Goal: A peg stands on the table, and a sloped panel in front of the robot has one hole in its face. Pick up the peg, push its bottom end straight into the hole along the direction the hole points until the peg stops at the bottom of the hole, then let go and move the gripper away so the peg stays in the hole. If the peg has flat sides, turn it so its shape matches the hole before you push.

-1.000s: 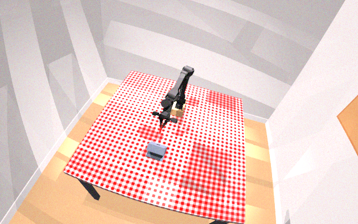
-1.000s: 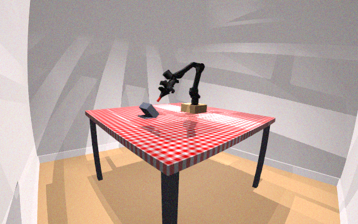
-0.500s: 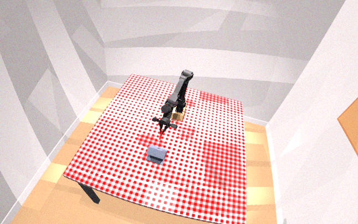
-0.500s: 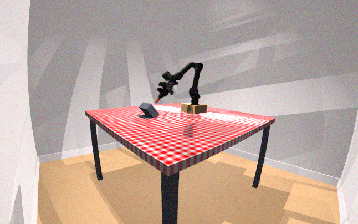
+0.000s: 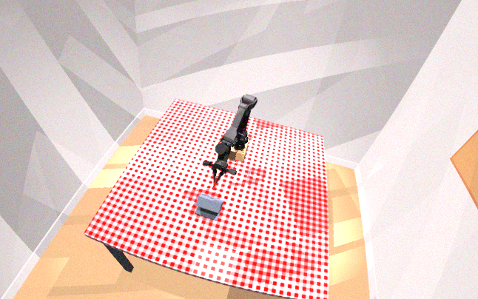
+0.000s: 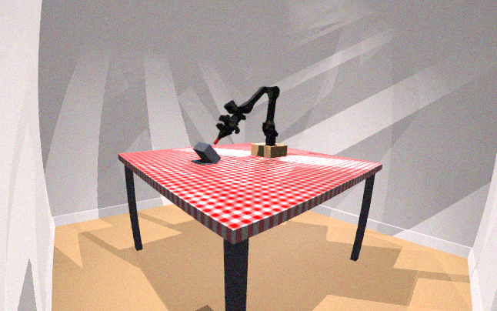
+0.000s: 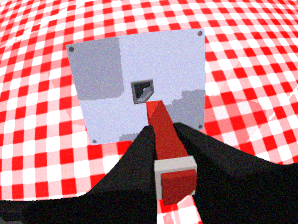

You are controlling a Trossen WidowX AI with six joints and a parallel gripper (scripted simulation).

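The panel lies 80 mm below my gripper tip and 80 mm ahead of it. The rest, counted from my gripper tip: peg 10 mm behind, 10 mm above.
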